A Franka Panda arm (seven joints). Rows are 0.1 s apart.
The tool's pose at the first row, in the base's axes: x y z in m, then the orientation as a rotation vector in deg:
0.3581 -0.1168 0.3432 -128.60 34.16 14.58
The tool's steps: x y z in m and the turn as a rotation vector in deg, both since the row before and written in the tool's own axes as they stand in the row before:
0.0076 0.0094 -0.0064 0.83 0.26 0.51
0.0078 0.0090 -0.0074 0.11 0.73 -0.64
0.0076 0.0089 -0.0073 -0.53 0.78 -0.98
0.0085 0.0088 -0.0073 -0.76 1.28 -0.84
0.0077 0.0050 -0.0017 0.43 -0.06 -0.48
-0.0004 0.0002 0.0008 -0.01 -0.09 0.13
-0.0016 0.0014 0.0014 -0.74 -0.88 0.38
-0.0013 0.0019 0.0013 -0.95 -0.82 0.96
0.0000 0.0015 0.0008 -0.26 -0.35 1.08
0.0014 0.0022 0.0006 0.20 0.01 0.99
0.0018 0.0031 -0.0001 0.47 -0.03 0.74
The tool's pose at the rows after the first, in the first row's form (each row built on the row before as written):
0.3600 -0.1296 0.3387 -127.74 34.88 14.26
0.3621 -0.1429 0.3349 -127.97 34.55 13.09
0.3641 -0.1561 0.3313 -128.91 33.86 11.91
0.3671 -0.1696 0.3277 -130.14 33.59 10.31
0.3715 -0.1766 0.3233 -129.83 33.00 10.00
0.3711 -0.1760 0.3227 -129.79 33.10 10.17
0.3691 -0.1753 0.3213 -130.22 33.09 11.59
0.3671 -0.1751 0.3196 -130.71 33.78 13.31
0.3664 -0.1754 0.3181 -130.61 34.85 14.32
0.3665 -0.1768 0.3158 -130.17 36.00 14.72
0.3665 -0.1794 0.3133 -129.52 36.83 14.94

